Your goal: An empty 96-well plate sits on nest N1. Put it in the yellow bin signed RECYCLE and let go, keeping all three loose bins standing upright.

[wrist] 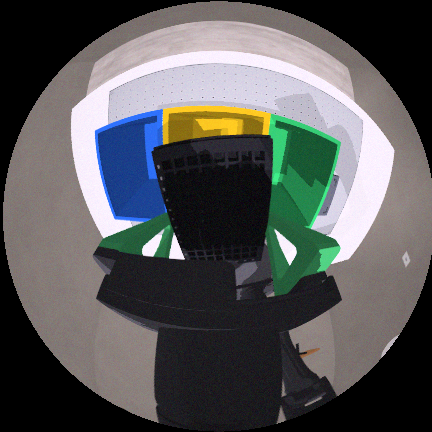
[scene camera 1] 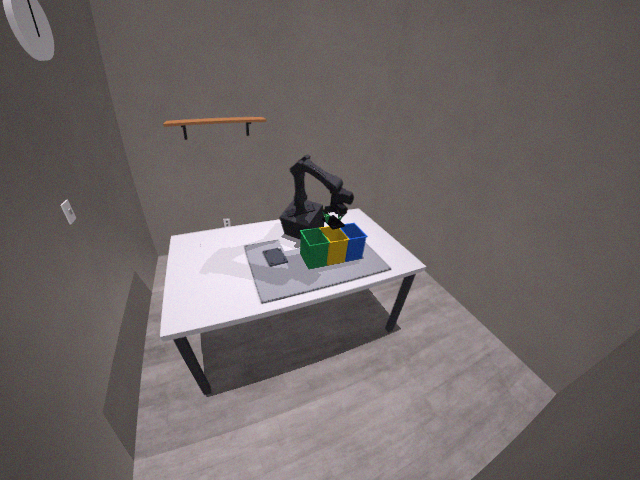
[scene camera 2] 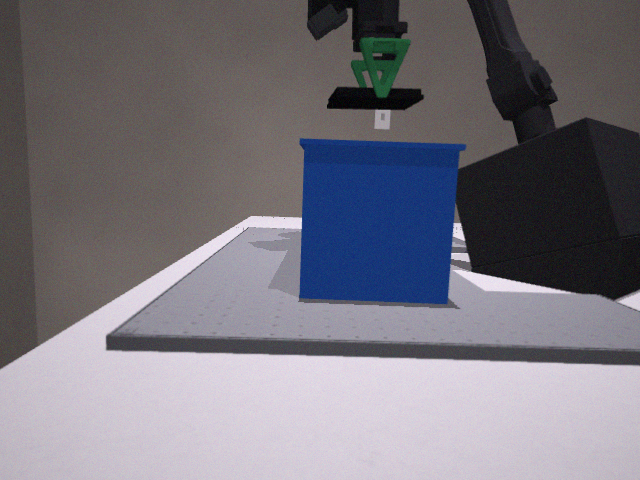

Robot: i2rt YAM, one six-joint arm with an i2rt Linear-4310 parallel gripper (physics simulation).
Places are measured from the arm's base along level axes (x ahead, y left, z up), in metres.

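Where they show: gripper, between the fingertips: (wrist: 219, 215) (scene camera 1: 332, 222) (scene camera 2: 376, 103); arm's base, origin of its link: (wrist: 249, 290) (scene camera 1: 301, 210) (scene camera 2: 541, 152).
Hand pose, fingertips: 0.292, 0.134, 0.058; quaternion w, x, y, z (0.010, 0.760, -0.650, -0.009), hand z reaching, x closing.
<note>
Each offset is from my fingertips to the top centre of the thing, as dx, dy, dz. Level surfaces: height alone.
My gripper (scene camera 1: 333, 218) (scene camera 2: 373, 91) (wrist: 219, 215) is shut on the black 96-well plate {+0.006, +0.001, +0.016} (scene camera 1: 336, 222) (scene camera 2: 403, 99) (wrist: 217, 195), held roughly level between its green fingers. The plate hangs above rim height, over the rear part of the yellow bin {+0.011, +0.011, -0.075} (scene camera 1: 337, 254) (wrist: 175, 127), and hides much of its opening in the wrist view. The green bin {+0.024, -0.118, -0.075} (scene camera 1: 315, 255) (wrist: 307, 185) and the blue bin {-0.001, +0.141, -0.075} (scene camera 1: 355, 249) (scene camera 2: 379, 227) (wrist: 130, 170) stand upright on either side of the yellow one. No sign is readable. In scene camera 2, the blue bin hides the others.
The bins stand on a grey perforated board {dz -0.254} (scene camera 1: 294, 286) (scene camera 2: 206, 294) (wrist: 225, 85) on the white table {dz -0.267} (scene camera 1: 206, 289) (scene camera 2: 310, 413). A flat dark nest {-0.044, -0.355, -0.238} (scene camera 1: 275, 256) (wrist: 327, 197) lies beyond the green bin's outer side. The arm's dark base (scene camera 1: 299, 219) (scene camera 2: 537, 206) is behind the bins.
</note>
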